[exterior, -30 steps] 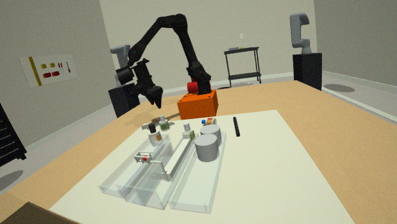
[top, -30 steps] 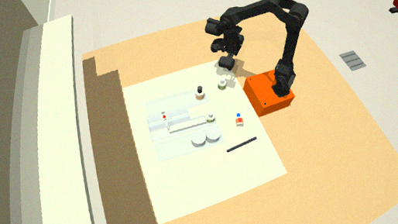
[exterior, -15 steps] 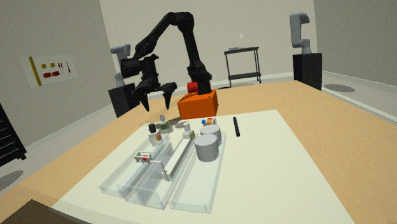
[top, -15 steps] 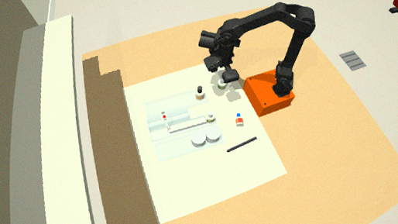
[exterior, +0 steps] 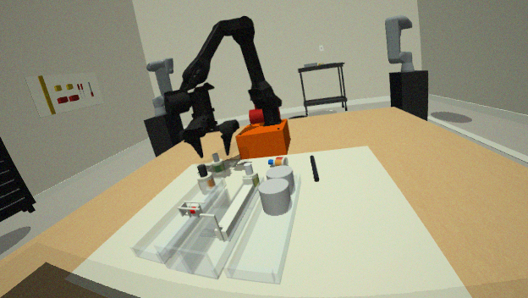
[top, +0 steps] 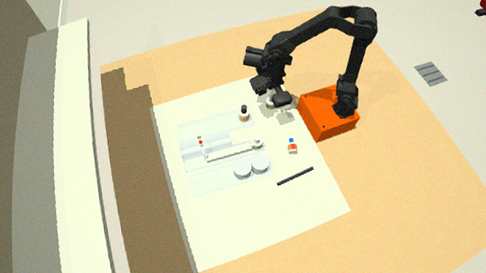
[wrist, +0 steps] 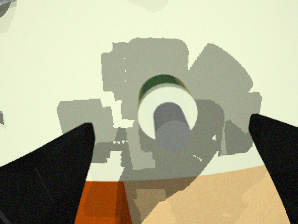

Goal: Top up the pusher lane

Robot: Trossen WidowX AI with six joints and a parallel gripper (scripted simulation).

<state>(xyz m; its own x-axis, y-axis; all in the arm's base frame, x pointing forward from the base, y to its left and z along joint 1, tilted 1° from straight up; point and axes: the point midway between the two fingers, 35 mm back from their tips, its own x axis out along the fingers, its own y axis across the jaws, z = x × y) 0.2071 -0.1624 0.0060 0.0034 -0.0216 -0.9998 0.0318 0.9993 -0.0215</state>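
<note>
Now: gripper tip 220 mm short of the pusher plate, 100 mm to the right of it and 10 mm above it. From my gripper tip the other things lie so: black bar: 40 mm ahead, 300 mm to the left, 50 mm below.
</note>
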